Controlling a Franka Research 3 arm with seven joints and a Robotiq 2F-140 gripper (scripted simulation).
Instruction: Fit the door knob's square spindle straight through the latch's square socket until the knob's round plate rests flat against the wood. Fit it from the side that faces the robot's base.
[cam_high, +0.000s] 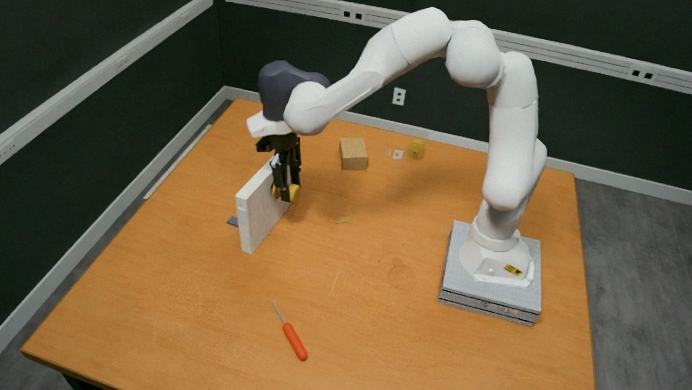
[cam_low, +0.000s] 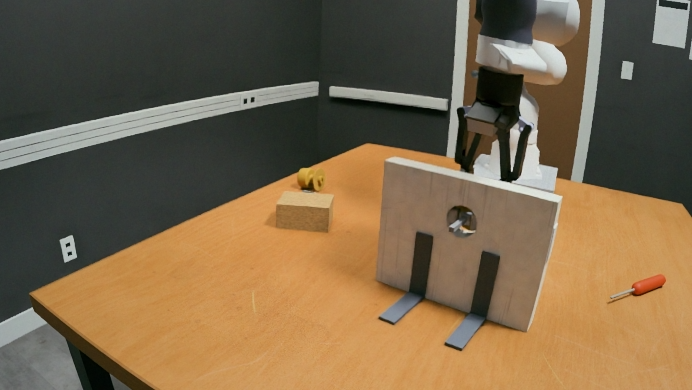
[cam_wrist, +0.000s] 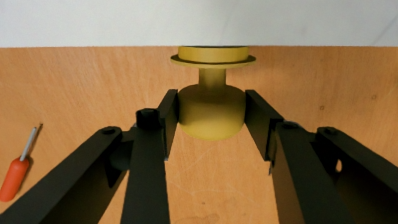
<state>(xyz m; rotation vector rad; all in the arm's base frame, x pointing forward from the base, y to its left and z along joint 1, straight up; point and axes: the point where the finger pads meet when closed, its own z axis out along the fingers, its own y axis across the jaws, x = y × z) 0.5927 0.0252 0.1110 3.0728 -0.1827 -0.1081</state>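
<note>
Now: hand 70 mm short of the white wood panel, 10 mm to the left of it and 50 mm above it. Also, from my hand: cork block 80 mm behind, 420 mm to the right, 150 mm below; then orange-handled screwdriver 130 mm behind, 350 mm to the left, 170 mm below.
</note>
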